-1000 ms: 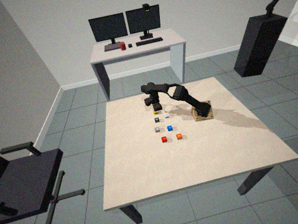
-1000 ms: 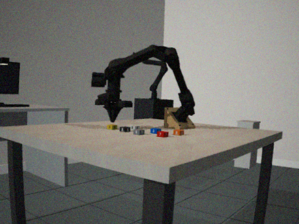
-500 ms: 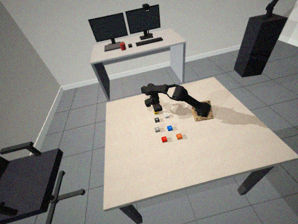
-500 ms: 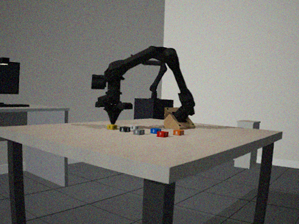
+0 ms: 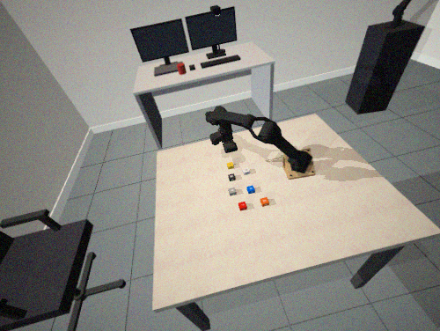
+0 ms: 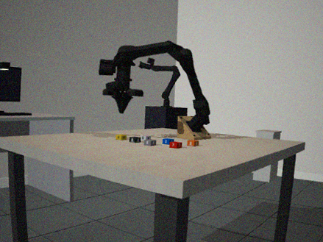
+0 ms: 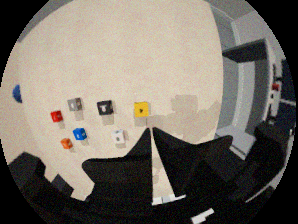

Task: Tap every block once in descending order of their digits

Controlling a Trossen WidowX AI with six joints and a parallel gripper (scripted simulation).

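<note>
Right now my gripper tip is 200 mm to the right of the blue block, 100 mm above it and 80 mm past it. Round my gripper tip: black block: 100 mm to the left, 100 mm below; then white block: 100 mm below, 80 mm behind, 70 mm to the left; then yellow block: 100 mm below, 10 mm to the left.
</note>
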